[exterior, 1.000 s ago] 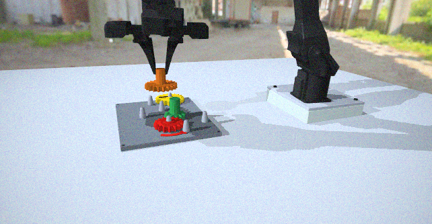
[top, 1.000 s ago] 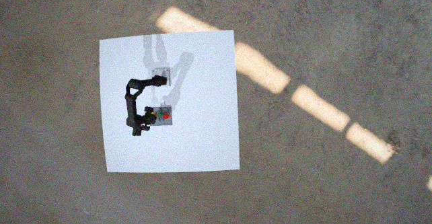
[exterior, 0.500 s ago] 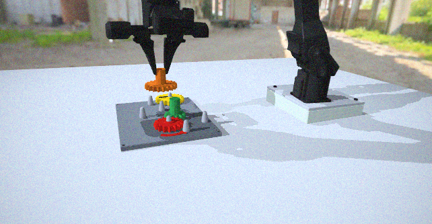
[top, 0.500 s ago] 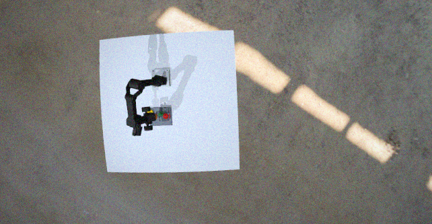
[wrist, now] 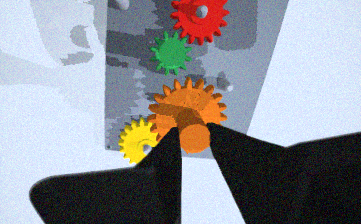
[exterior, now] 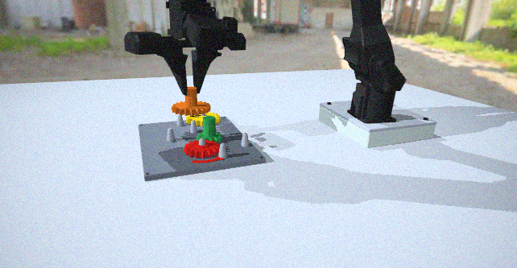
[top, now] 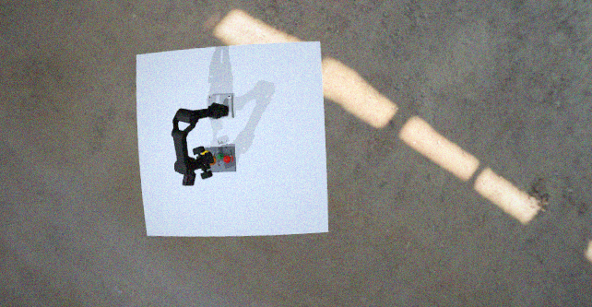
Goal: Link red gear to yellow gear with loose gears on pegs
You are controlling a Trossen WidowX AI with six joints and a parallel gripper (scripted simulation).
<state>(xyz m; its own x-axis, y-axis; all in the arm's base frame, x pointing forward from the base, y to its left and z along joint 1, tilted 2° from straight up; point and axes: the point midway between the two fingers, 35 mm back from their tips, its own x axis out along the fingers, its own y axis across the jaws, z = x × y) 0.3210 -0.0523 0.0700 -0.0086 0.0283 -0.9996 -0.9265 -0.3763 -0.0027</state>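
Now: gripper tip 5 cm above the small green gear, 4 cm to the right of it and 2 cm past it. From my gripper tip the other things lie so: large orange gear 1 cm below; yellow gear 6 cm to the right, 6 cm below, 2 cm behind; red gear 9 cm to the left, 6 cm below, 1 cm behind.
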